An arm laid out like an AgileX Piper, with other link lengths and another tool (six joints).
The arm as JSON. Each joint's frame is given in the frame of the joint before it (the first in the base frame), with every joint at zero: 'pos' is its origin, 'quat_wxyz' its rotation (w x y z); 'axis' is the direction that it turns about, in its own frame. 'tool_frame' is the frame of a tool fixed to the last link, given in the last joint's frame.
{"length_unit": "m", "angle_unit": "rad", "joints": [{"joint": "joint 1", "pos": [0.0, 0.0, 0.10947], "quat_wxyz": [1.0, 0.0, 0.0, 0.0], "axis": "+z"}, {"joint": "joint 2", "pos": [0.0, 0.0, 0.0], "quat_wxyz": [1.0, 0.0, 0.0, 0.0], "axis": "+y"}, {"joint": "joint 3", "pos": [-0.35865, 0.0, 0.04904], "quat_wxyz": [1.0, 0.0, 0.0, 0.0], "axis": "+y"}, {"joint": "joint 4", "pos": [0.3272, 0.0, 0.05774], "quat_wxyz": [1.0, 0.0, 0.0, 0.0], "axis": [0.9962, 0.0, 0.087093]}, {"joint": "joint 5", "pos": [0.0, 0.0, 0.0], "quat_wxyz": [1.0, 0.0, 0.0, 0.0], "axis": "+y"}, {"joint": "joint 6", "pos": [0.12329, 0.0, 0.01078], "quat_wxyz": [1.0, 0.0, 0.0, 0.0], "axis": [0.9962, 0.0, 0.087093]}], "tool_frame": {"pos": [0.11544, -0.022, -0.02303], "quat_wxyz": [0.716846, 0.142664, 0.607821, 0.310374]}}
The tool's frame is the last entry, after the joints.
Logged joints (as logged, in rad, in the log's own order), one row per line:
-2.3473 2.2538 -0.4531 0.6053 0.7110 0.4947
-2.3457 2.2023 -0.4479 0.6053 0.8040 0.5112
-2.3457 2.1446 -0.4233 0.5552 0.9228 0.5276
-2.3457 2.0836 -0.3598 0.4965 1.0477 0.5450
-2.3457 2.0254 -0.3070 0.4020 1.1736 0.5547
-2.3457 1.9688 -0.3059 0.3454 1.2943 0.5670
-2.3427 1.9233 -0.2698 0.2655 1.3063 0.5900
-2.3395 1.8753 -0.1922 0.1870 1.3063 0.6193
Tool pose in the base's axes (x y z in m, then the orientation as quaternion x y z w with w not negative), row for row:
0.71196 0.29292 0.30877 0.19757 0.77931 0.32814 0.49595
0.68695 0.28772 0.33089 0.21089 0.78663 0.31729 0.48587
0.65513 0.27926 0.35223 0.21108 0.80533 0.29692 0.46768
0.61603 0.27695 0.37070 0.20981 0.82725 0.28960 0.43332
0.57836 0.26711 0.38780 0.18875 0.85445 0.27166 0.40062
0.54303 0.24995 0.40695 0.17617 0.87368 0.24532 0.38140
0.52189 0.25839 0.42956 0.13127 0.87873 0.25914 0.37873
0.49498 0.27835 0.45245 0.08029 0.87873 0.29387 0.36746
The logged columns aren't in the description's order. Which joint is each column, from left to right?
Columns, left to right: joint 3, joint 2, joint 4, joint 6, joint 5, joint 1.
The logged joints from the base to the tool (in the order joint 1, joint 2, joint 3, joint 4, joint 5, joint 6), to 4 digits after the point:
0.4947 2.2538 -2.3473 -0.4531 0.7110 0.6053
0.5112 2.2023 -2.3457 -0.4479 0.8040 0.6053
0.5276 2.1446 -2.3457 -0.4233 0.9228 0.5552
0.5450 2.0836 -2.3457 -0.3598 1.0477 0.4965
0.5547 2.0254 -2.3457 -0.3070 1.1736 0.4020
0.5670 1.9688 -2.3457 -0.3059 1.2943 0.3454
0.5900 1.9233 -2.3427 -0.2698 1.3063 0.2655
0.6193 1.8753 -2.3395 -0.1922 1.3063 0.1870

